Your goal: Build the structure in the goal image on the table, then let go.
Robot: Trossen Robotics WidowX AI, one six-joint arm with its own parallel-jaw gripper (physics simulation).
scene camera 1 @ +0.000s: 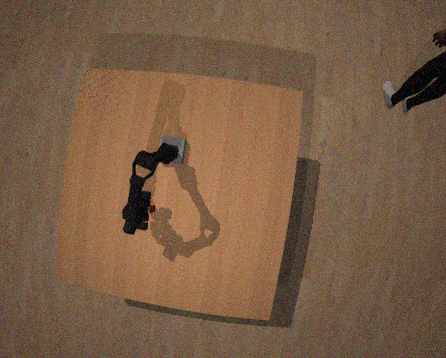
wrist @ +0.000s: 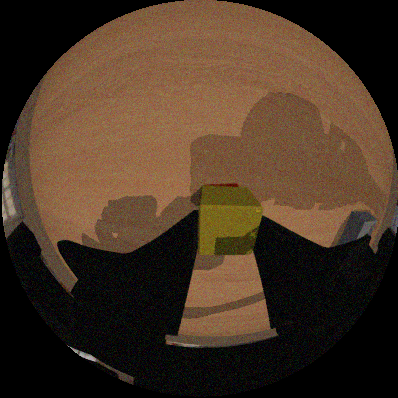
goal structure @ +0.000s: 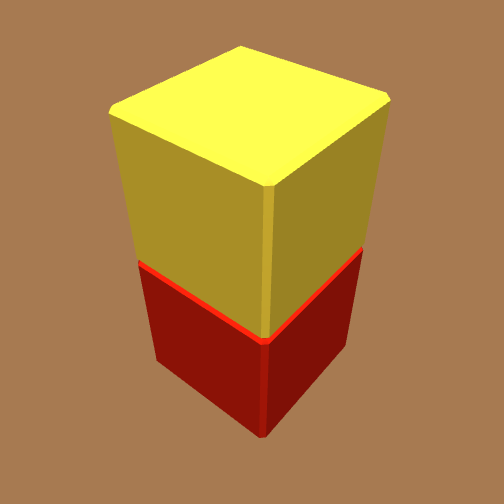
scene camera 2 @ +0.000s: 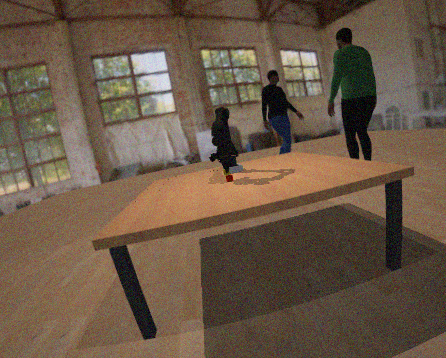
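A yellow cube is between the fingers of my gripper, which is shut on it. In scene camera 1 the arm hides most of the yellow cube. A red cube is on the table. In scene camera 2 the yellow cube shows just above and slightly left of the red cube. In the wrist view a thin strip of the red cube's top shows past the yellow cube's far edge, and the rest is hidden. I cannot tell whether the two cubes touch.
The arm's grey base block sits on the wooden table. Shadows of the arm lie across the table top. Two people stand on the floor behind the table.
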